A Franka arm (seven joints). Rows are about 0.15 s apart.
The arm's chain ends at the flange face. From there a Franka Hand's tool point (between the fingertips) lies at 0.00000 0.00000 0.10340 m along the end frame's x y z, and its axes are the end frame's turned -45 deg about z.
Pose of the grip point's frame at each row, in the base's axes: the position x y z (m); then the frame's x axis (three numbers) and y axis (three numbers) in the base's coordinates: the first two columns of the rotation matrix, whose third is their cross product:
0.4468, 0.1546, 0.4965, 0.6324, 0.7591, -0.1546, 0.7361, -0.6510, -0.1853
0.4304, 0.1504, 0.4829, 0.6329, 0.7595, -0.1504, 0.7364, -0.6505, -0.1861
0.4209, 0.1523, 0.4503, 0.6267, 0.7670, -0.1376, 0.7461, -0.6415, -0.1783
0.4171, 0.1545, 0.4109, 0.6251, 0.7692, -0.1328, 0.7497, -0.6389, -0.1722
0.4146, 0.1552, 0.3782, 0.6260, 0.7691, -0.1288, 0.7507, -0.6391, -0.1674
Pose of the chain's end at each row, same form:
0.4718, 0.1543, 0.5968, 0.9677, 0.0764, -0.2403, 0.0733, -0.9971, -0.0217
0.4551, 0.1497, 0.5833, 0.9682, 0.0771, -0.2379, 0.0732, -0.9970, -0.0252
0.4442, 0.1514, 0.5510, 0.9707, 0.0887, -0.2234, 0.0844, -0.9960, -0.0288
0.4396, 0.1537, 0.5118, 0.9721, 0.0921, -0.2157, 0.0881, -0.9957, -0.0279
0.4364, 0.1544, 0.4793, 0.9735, 0.0919, -0.2094, 0.0882, -0.9957, -0.0273

